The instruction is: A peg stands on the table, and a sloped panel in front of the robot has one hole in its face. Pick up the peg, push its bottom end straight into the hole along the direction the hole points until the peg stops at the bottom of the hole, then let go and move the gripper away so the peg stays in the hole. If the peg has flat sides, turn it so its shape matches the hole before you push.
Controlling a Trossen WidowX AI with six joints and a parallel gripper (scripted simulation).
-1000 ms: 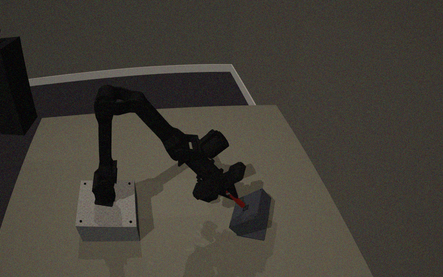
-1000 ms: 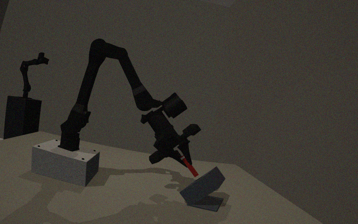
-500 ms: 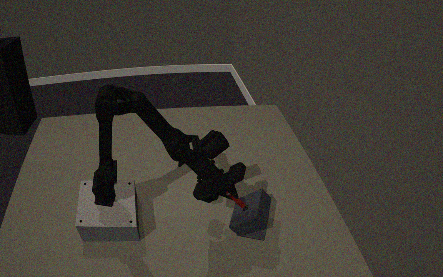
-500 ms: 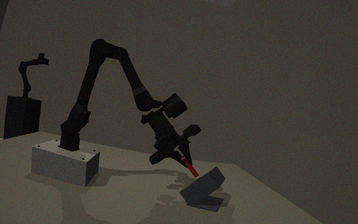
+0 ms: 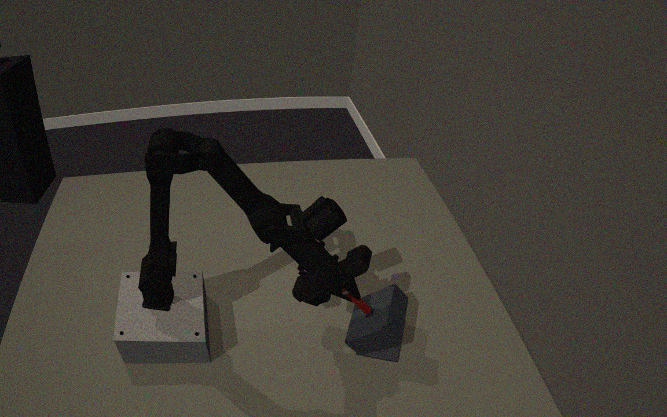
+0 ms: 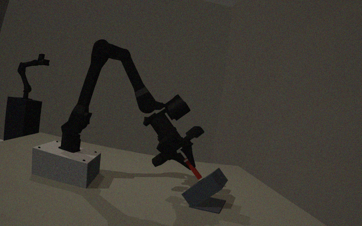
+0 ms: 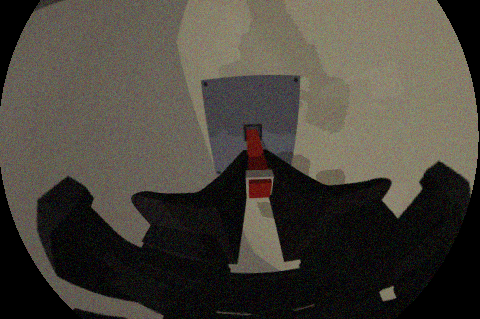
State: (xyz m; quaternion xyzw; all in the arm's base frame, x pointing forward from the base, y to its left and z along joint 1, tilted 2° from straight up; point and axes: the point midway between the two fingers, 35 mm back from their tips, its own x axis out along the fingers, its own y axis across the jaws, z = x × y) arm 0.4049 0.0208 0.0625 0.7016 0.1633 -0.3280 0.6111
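Now: gripper tip 5 cm short of the blue-grey sloped panel, 5 cm above it and 1 cm to the left of it. The rest, counted from my gripper tip: red square peg 1 cm behind, 1 cm above.
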